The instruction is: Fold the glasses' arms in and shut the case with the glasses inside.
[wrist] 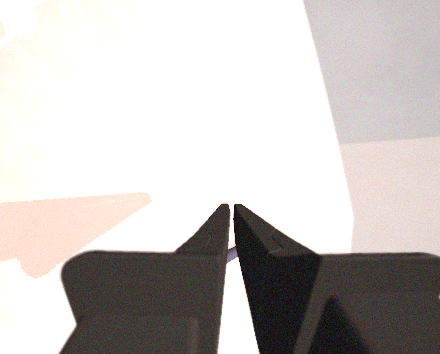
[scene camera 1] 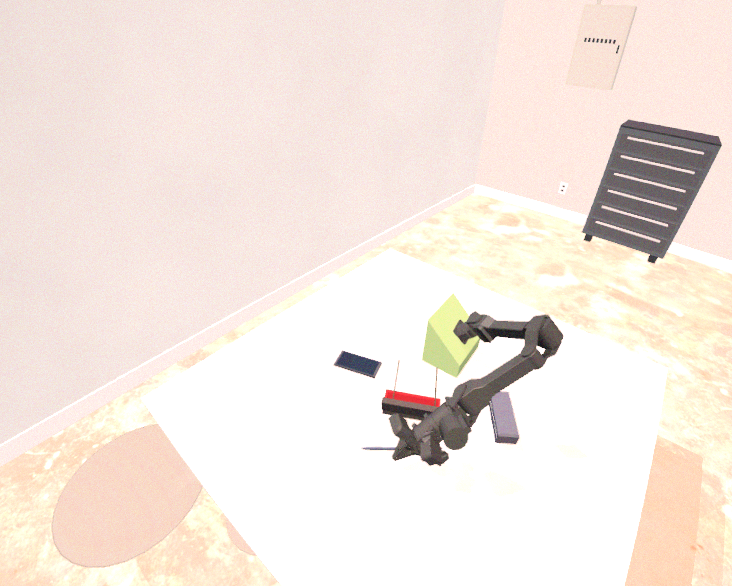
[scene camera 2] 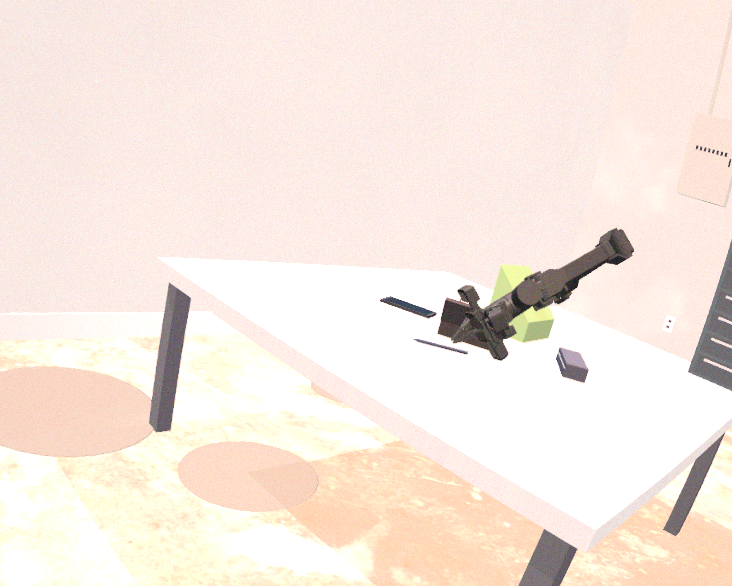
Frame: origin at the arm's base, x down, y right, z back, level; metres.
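Where they show: gripper, between the fingertips: (wrist: 230, 211) (scene camera 1: 393, 458) (scene camera 2: 452, 341); arm's base, origin of its link: (scene camera 1: 461, 332).
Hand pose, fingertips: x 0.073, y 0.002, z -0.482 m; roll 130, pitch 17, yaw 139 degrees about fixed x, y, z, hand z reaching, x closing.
Observation:
Each offset is from my fingertips to the top centre of the thing. "*": to the spot under its first point. Level surfaces: height alone.
The open case @[* dx -0.044, dy +0.018, dz +0.129 m] (scene camera 1: 410, 410) (scene camera 2: 448, 320) stands on the white table @[dx +0.034 m] (scene camera 1: 341, 513) (scene camera 2: 341, 342), dark outside with a red inside showing in scene camera 1. The glasses' two thin arms (scene camera 1: 396, 381) extend unfolded from the case, apart from each other; the rest of the glasses cannot be made out. My gripper (scene camera 1: 395, 458) (scene camera 2: 454, 340) (wrist: 230, 211) is shut, its fingertips together with nothing seen between them. It is at the near side of the case, by the pen, and hides part of the case. The case and glasses do not show in the wrist view.
A dark pen @[dx +0.025, dy +0.041, dz +0.029 m] (scene camera 1: 374, 448) (scene camera 2: 439, 346) (wrist: 231, 254) lies under the gripper. A phone @[dx +0.026, dy +0.272, dz +0.254 m] (scene camera 1: 357, 364) (scene camera 2: 407, 306) lies beyond the case. A green wedge block (scene camera 1: 438, 348) (scene camera 2: 534, 330) stands near the arm's base. A purple-grey box @[dx -0.001, dy -0.215, dz +0.292 m] (scene camera 1: 504, 417) (scene camera 2: 572, 364) lies to the right.

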